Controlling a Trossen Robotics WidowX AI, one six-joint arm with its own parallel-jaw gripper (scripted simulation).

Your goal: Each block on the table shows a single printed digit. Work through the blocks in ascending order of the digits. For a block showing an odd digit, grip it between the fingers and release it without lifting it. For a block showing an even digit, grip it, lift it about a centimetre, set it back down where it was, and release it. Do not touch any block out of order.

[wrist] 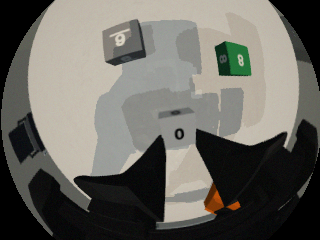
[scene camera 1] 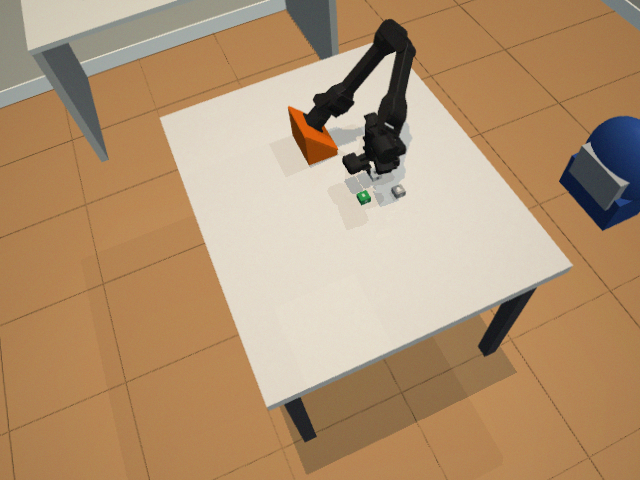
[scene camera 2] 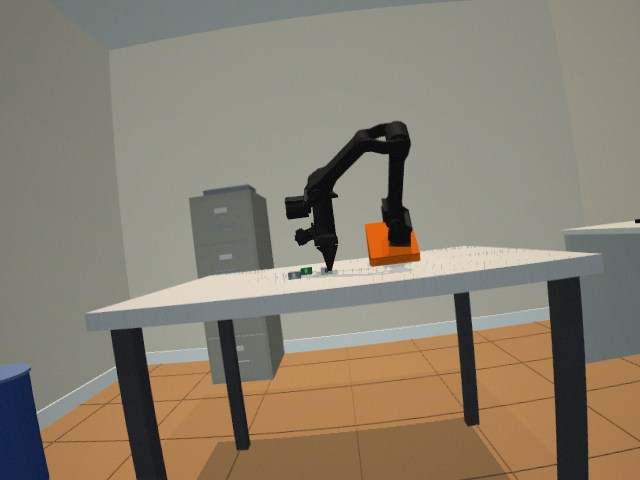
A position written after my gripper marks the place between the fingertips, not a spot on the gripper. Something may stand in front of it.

Note:
In view: my gripper (scene camera 2: 330, 270), a grey block (wrist: 124, 42) and a green block (wrist: 232, 59).
My gripper shows as well in the wrist view (wrist: 178, 135) and in scene camera 1 (scene camera 1: 373, 172).

